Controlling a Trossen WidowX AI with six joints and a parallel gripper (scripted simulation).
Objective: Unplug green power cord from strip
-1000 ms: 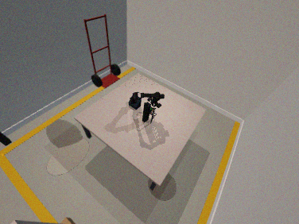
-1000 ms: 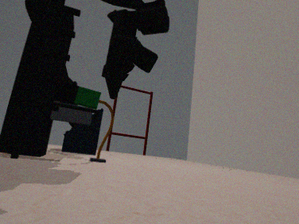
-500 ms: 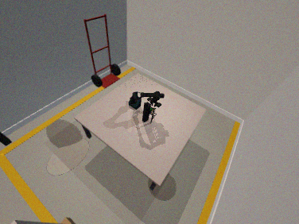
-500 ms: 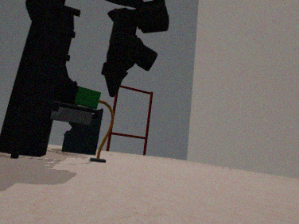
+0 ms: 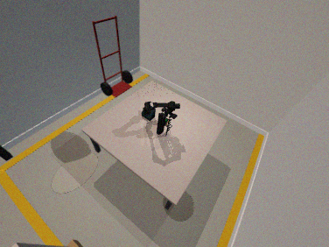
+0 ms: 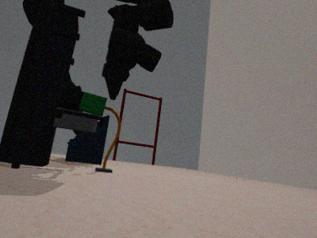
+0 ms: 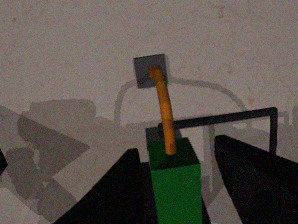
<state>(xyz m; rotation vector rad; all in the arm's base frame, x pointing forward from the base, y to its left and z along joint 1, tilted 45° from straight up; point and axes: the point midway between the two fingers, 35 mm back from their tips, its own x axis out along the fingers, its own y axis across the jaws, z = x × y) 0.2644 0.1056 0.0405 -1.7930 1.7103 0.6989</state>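
Now: gripper tip 60 mm to the left of the green plug and 10 mm above it.
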